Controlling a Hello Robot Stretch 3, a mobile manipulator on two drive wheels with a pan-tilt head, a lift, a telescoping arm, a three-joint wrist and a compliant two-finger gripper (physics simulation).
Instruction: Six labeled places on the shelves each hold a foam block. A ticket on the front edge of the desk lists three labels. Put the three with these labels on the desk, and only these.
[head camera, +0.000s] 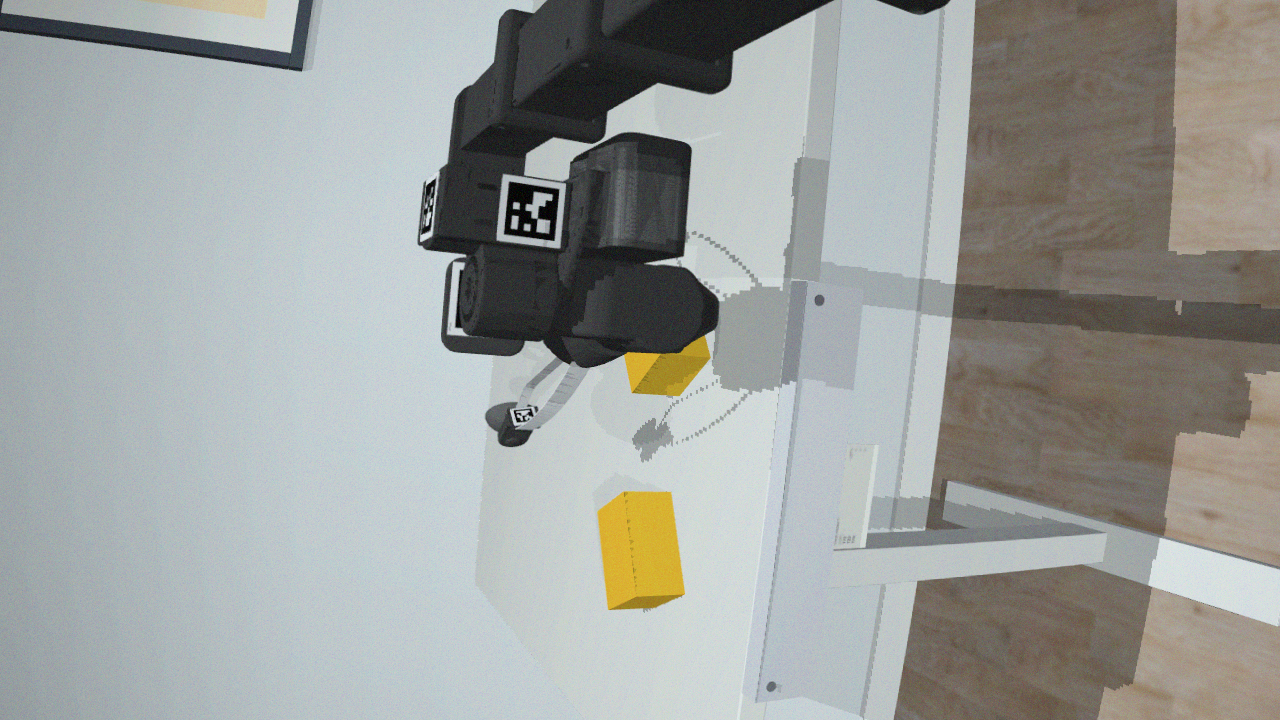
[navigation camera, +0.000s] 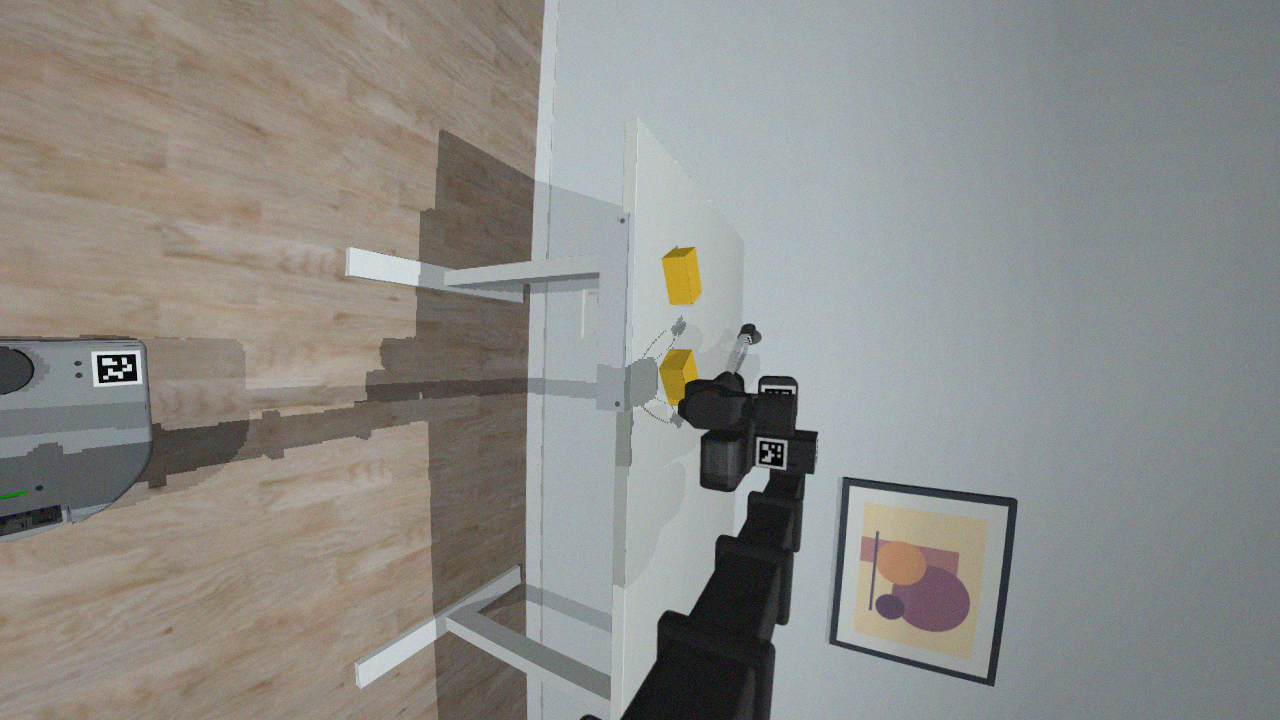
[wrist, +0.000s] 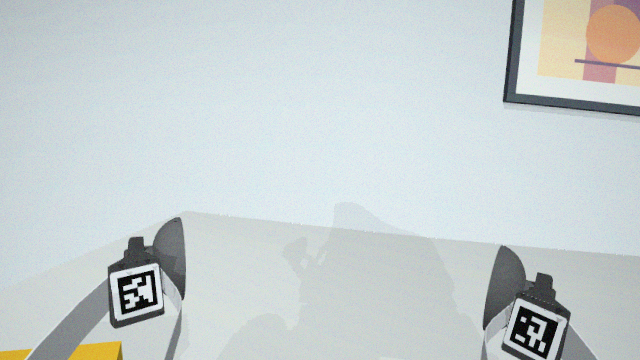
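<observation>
There's a white desk (head camera: 761, 148), and you'd also find the white desk in the navigation camera view (navigation camera: 666, 525) and in the wrist view (wrist: 249, 281). A framed picture (navigation camera: 922, 575) is here too, and the wrist view has the framed picture as well (wrist: 577, 62). Then there's a white ticket (head camera: 860, 462). As for my gripper (head camera: 512, 318), it's also in the navigation camera view (navigation camera: 750, 381) and in the wrist view (wrist: 335, 262).
</observation>
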